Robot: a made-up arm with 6 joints. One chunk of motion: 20 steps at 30 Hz.
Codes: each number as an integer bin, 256 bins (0 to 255) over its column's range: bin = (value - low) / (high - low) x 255, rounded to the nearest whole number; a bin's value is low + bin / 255 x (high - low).
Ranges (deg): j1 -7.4..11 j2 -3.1..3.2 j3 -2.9..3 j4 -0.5..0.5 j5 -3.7..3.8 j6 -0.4..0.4
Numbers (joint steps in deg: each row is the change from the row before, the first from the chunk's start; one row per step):
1: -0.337 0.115 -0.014 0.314 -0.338 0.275
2: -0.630 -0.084 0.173 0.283 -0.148 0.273
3: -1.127 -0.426 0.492 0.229 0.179 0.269
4: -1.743 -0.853 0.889 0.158 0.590 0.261
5: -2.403 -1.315 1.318 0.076 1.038 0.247
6: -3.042 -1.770 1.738 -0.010 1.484 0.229
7: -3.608 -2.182 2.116 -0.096 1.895 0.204
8: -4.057 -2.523 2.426 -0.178 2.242 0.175
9: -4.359 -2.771 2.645 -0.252 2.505 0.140
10: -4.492 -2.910 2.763 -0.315 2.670 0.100
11: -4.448 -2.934 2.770 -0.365 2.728 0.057
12: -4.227 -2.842 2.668 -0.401 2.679 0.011
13: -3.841 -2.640 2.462 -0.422 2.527 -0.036
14: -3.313 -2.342 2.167 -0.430 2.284 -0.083
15: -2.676 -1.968 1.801 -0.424 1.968 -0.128
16: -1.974 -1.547 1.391 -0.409 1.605 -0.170
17: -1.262 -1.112 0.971 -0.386 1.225 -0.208
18: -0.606 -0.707 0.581 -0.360 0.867 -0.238
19: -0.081 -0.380 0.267 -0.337 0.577 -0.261
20: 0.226 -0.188 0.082 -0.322 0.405 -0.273
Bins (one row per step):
1: 98 130 125 208 114 215
2: 94 122 133 200 121 215
3: 87 108 147 186 132 213
4: 78 91 164 168 146 211
5: 69 72 182 147 161 206
6: 60 54 200 125 176 200
7: 53 37 217 103 190 193
8: 46 23 230 82 202 183
9: 42 13 240 63 211 172
10: 40 8 245 47 217 159
11: 41 7 245 34 219 146
12: 44 10 241 25 217 131
13: 49 19 232 20 212 116
14: 57 31 219 18 203 101
15: 65 46 203 19 193 87
16: 75 63 185 23 180 73
17: 85 80 167 29 167 61
18: 94 97 150 36 155 52
19: 101 110 137 42 145 44
20: 106 118 129 45 140 40

